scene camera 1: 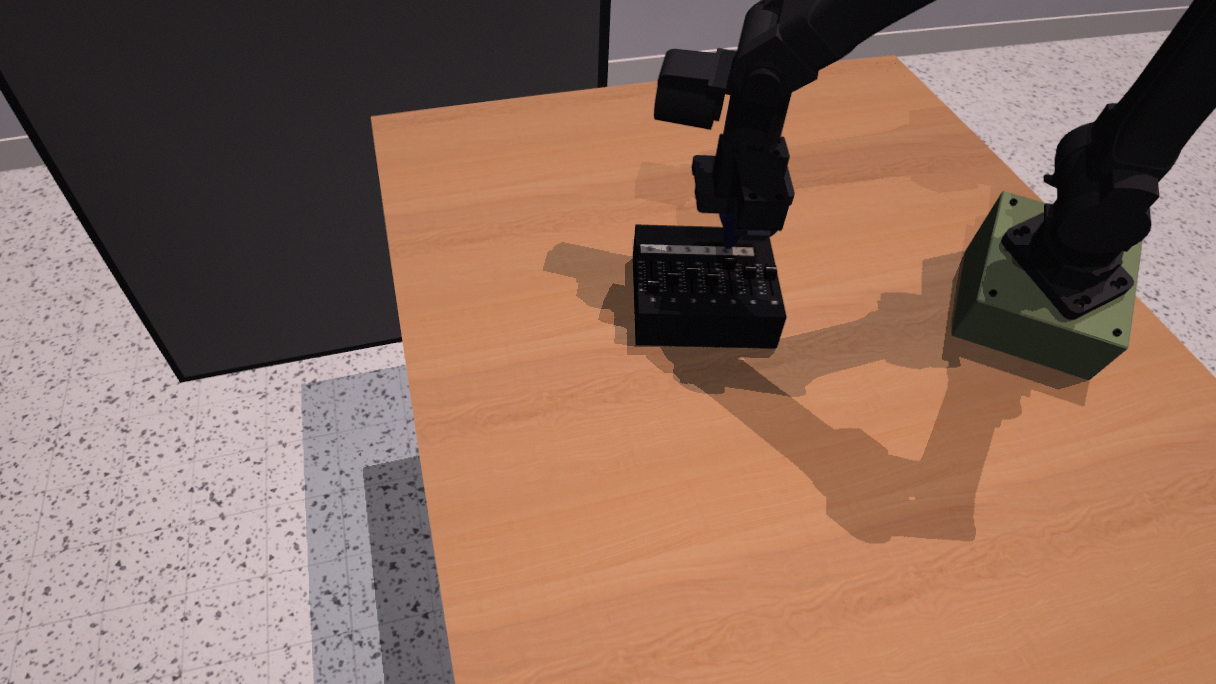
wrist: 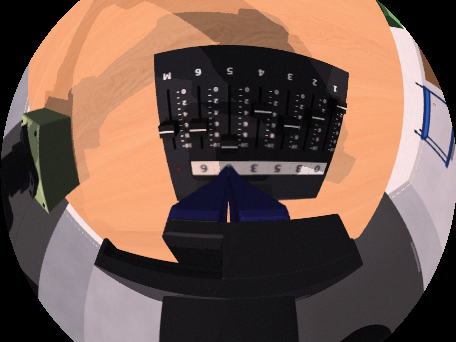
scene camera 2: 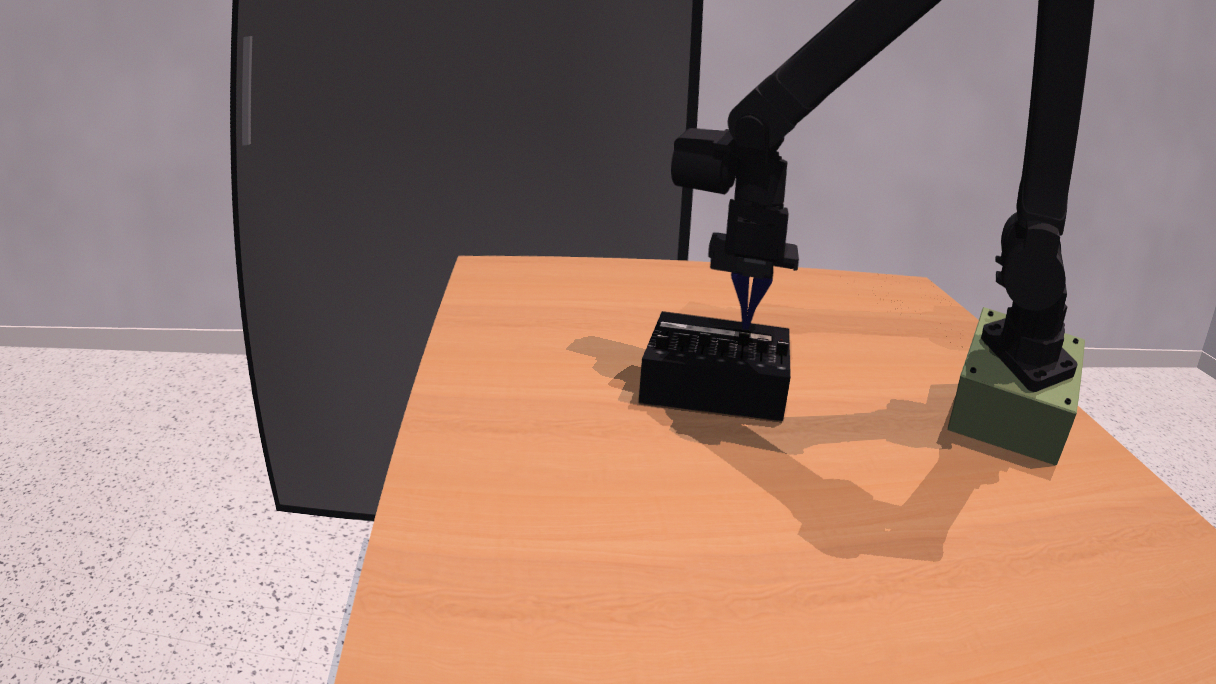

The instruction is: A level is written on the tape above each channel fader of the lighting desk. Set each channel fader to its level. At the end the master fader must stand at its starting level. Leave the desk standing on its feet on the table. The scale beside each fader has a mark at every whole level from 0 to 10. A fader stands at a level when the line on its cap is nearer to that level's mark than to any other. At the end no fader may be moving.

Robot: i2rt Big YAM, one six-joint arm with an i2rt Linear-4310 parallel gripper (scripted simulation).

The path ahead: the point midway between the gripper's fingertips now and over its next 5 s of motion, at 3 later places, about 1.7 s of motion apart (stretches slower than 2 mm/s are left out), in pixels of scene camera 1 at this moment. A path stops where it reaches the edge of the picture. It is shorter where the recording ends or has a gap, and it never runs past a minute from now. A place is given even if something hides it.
My gripper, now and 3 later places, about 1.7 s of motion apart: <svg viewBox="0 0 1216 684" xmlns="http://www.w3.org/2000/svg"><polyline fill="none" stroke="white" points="727,245 729,257 734,257 749,167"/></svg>
